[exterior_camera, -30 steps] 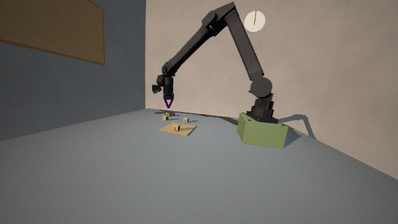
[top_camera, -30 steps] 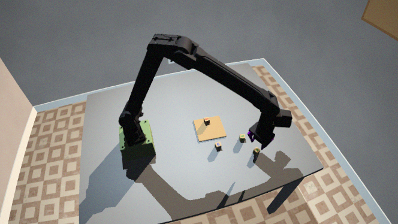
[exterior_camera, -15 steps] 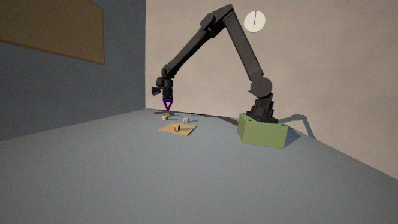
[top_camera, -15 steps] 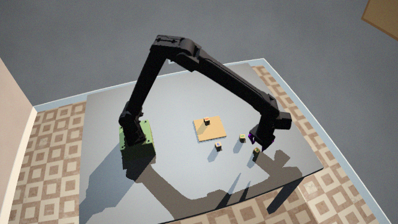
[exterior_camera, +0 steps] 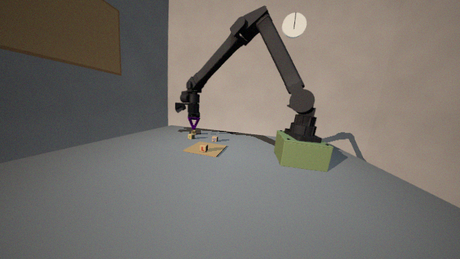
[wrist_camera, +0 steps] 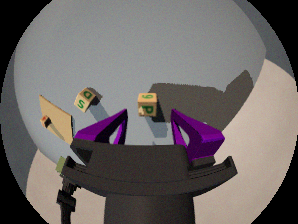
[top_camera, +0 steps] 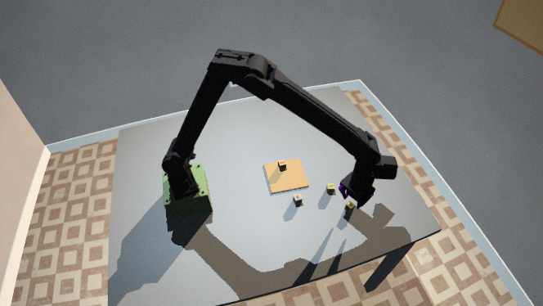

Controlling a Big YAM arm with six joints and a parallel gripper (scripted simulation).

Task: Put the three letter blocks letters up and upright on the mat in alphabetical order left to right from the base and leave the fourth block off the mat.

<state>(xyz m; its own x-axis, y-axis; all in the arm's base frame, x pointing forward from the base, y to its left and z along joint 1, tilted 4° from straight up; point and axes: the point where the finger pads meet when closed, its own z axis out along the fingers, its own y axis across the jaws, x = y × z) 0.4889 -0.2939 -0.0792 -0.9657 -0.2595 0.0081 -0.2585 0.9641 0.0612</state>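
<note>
The block is 3 cm below my hand. Round my hand: tan mat (24 cm to the left, 13 cm behind, 4 cm below).
</note>
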